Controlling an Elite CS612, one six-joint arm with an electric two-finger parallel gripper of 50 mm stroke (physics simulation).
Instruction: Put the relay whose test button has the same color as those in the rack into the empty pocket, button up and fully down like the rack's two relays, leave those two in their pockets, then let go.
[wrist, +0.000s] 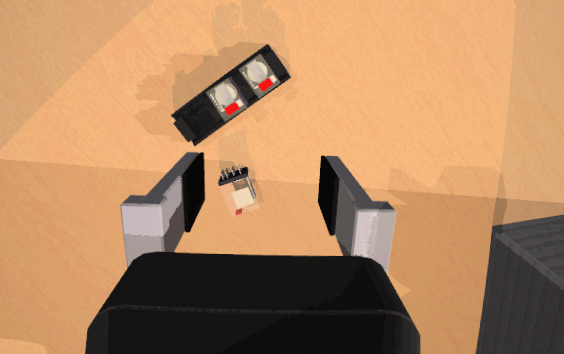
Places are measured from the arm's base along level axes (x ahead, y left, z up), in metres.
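Pixels of known places: gripper, fingertip midpoint: (262, 178).
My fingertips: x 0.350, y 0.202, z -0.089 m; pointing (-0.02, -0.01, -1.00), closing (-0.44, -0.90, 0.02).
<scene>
Behind a point stands the place of what it marks.
A black rack (186, 131) @(x 0.369, y 0.266, z -0.255 m) lies slanted in the upper middle of the wrist view. Two relays with red test buttons, one in the middle pocket (224, 96) @(x 0.383, y 0.220, z -0.231 m) and one in the upper right pocket (258, 73) @(x 0.388, y 0.189, z -0.231 m), sit in it button up. The lower left pocket (201, 116) @(x 0.373, y 0.253, z -0.275 m) is empty. A loose clear relay (243, 197) @(x 0.292, y 0.248, z -0.257 m) with a red button (238, 212) @(x 0.281, y 0.259, z -0.257 m) lies on its side on the table below the rack, its pins pointing up toward the rack in the view. My gripper (262, 178) @(x 0.350, y 0.202, z -0.089 m) is open and empty, above the table; the loose relay shows between its fingers, nearer the left one.
A dark grey ribbed block (522, 295) @(x 0.096, y 0.037, z -0.211 m) stands at the lower right, partly out of view. The tan wooden table (400, 100) @(x 0.312, y 0.078, z -0.278 m) carries several shadows, some of them around the rack.
</scene>
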